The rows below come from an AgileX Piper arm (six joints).
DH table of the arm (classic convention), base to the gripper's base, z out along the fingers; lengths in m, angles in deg. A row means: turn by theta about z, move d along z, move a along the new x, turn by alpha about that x. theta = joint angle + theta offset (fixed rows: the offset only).
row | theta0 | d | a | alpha
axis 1 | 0 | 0.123 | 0 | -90
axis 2 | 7.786 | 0 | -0.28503 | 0
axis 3 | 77.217 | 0 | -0.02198 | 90
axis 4 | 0 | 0.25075 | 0 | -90
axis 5 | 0 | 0 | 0 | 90
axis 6 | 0 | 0.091 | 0 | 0
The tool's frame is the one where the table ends.
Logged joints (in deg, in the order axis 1, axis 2, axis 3, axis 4, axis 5, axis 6), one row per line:
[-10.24 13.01 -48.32 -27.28 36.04 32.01]
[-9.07 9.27 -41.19 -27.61 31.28 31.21]
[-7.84 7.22 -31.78 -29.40 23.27 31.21]
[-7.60 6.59 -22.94 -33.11 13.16 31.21]
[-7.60 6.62 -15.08 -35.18 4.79 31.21]
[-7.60 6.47 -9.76 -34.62 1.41 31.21]
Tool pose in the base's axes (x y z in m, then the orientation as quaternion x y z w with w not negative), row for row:
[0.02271 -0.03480 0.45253 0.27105 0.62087 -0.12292 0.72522]
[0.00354 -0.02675 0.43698 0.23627 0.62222 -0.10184 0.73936]
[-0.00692 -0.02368 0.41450 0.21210 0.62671 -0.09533 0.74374]
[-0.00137 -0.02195 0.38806 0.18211 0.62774 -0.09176 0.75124]
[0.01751 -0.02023 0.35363 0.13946 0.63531 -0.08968 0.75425]
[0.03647 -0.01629 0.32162 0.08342 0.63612 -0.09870 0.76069]
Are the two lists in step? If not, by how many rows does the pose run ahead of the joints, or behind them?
The pose runs 2 rows behind the joints: the pose in row i belongs to the joints in row i - 2.
